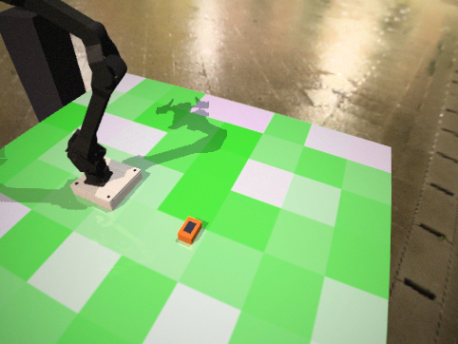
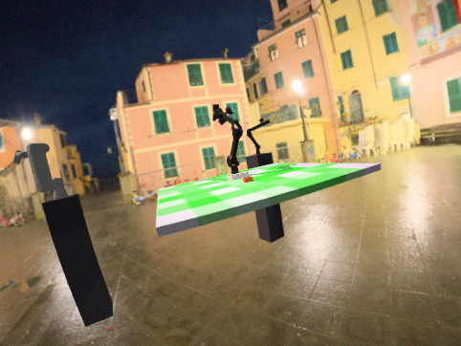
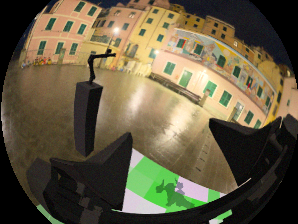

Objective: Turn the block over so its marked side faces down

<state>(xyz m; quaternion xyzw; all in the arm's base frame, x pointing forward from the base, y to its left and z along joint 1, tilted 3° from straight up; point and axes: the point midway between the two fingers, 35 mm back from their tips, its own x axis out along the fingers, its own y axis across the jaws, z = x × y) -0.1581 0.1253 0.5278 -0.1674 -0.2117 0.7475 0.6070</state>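
Now: gripper tip 49 cm short of the block, 28 cm to the left of it and 53 cm above it.
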